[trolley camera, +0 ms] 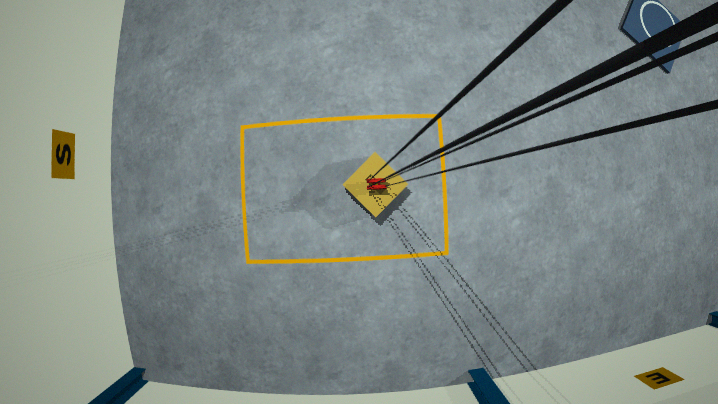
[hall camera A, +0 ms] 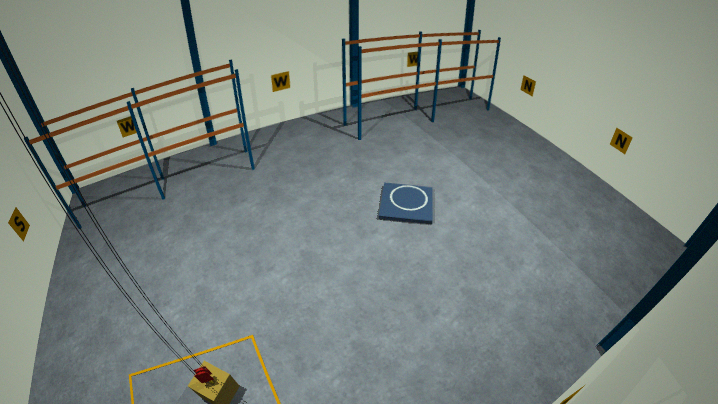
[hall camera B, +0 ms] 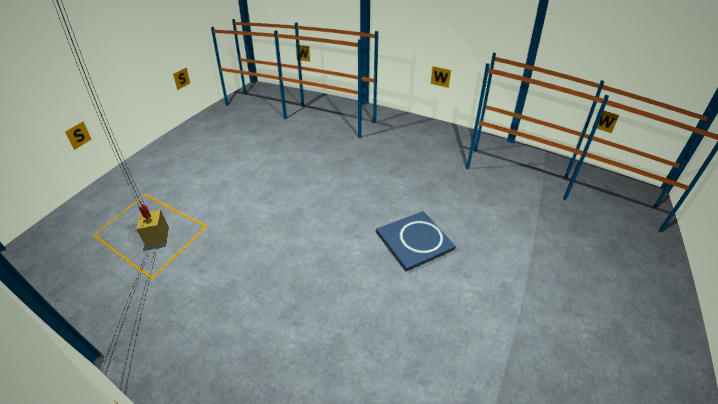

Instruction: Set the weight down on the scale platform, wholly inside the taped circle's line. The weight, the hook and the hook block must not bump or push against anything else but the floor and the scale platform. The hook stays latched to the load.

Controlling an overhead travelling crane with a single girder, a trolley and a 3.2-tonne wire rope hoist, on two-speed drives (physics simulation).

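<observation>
The yellow block-shaped weight (hall camera A: 225,390) (hall camera B: 154,235) (trolley camera: 357,185) is upright inside a yellow floor rectangle, at or close above the floor; any gap is too small to tell. My hook (hall camera A: 210,382) (hall camera B: 147,220) is at its top, latched to it, under the red hook block (hall camera A: 202,373) (hall camera B: 144,211) (trolley camera: 376,186). The ropes run up at a slant. The blue scale platform (hall camera A: 394,215) (hall camera B: 396,246) (trolley camera: 633,25) stands on the floor well apart from the weight. The white taped circle (hall camera A: 390,197) (hall camera B: 400,236) (trolley camera: 641,19) is on its top; ropes partly cover it in the trolley view.
The yellow floor rectangle (hall camera A: 220,346) (hall camera B: 175,211) (trolley camera: 341,118) surrounds the weight. Two blue and orange racks stand along the W wall, one rack (hall camera A: 146,150) (hall camera B: 359,90) toward the S side and the other rack (hall camera A: 360,92) (hall camera B: 477,118) toward the N side.
</observation>
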